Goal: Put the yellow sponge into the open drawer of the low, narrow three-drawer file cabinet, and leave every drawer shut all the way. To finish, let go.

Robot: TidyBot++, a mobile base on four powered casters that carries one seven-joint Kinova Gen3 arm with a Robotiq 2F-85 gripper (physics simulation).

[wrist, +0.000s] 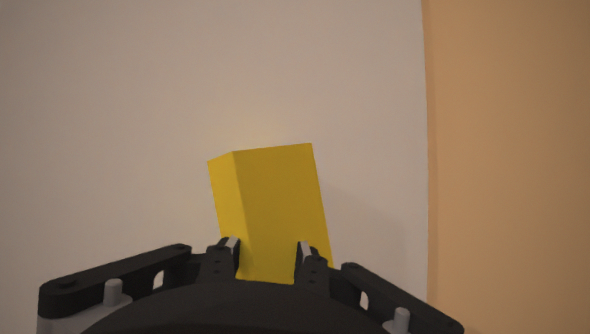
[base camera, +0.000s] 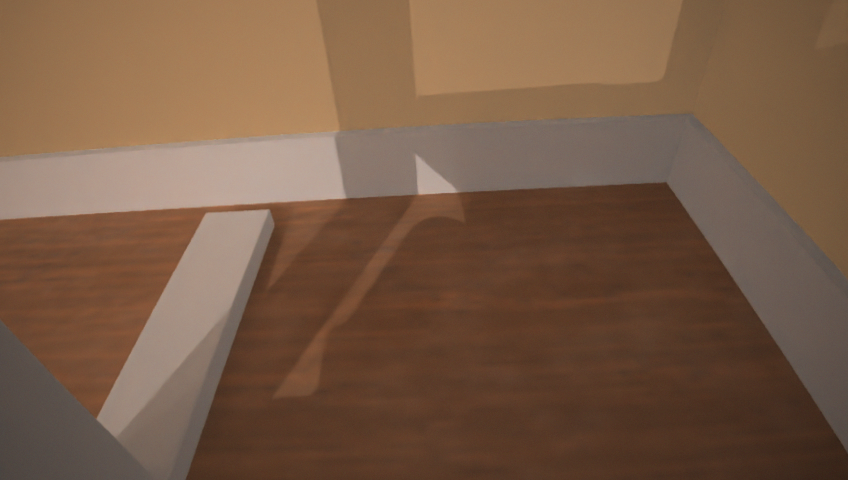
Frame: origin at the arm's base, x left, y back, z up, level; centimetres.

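Where they show: gripper, between the fingertips: [wrist: 268, 249].
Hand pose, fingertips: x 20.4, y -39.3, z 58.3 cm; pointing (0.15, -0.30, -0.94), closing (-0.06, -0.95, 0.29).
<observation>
After its pixels a point has its place.
The yellow sponge [wrist: 279, 195] @[x 24.1, y -39.1, z 60.6 cm] is in the lower middle of the wrist view, a tilted block with its far end sticking out past the fingertips. My gripper [wrist: 268, 249] @[x 20.4, y -39.3, z 58.3 cm] is shut on the sponge, with one finger at each side; the fingers and the palm hide its near end. A pale, flat surface [wrist: 125, 125] @[x 28.6, y -28.5, z 55.4 cm] lies behind the sponge. The three-drawer file cabinet and its open drawer cannot be made out in either view.
In the base view, a long pale board [base camera: 178, 315] @[x 22.9, y -39.9, z -37.1 cm] lies on the wooden floor [base camera: 505, 333] @[x -7.4, y -36.9, z -39.6 cm] at the left. A grey slanted shape [base camera: 35, 416] @[x 20.2, y -22.7, z -25.4 cm] fills the lower left corner. White baseboards [base camera: 238, 169] @[x 21.3, y -60.9, z -34.4 cm] and tan walls [base camera: 178, 71] @[x 24.8, y -62.4, z -22.1 cm] meet in a corner at the right.
</observation>
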